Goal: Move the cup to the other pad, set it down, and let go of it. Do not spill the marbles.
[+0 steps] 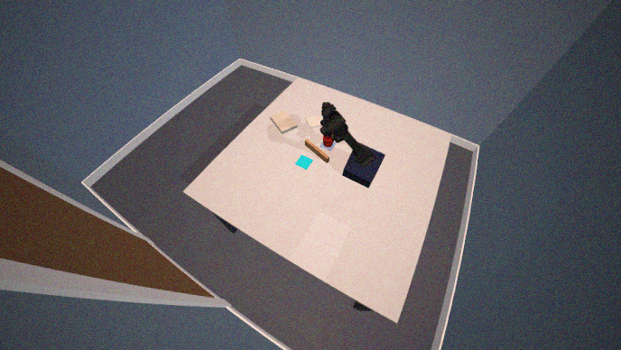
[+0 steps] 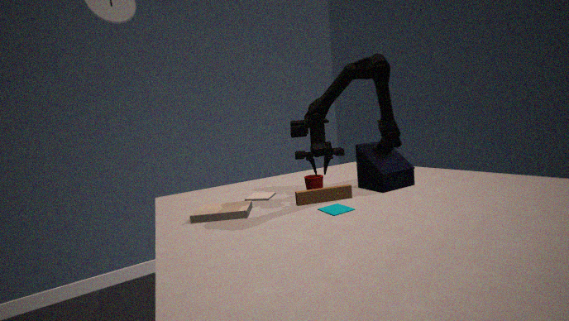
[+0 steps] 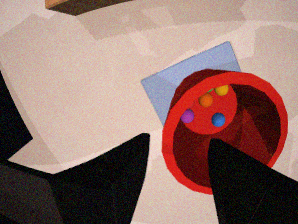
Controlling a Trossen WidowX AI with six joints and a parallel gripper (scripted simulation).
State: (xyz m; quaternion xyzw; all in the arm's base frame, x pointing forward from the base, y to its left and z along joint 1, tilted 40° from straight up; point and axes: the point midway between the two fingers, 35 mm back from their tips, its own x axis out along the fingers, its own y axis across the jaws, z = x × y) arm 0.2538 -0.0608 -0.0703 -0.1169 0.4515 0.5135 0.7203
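Right now the red cup is 20 mm ahead of my gripper tip, 20 mm to the right of it and 40 mm below it. Also, from my gripper tip: brown block (60 mm ahead, 90 mm to the left, 60 mm below).
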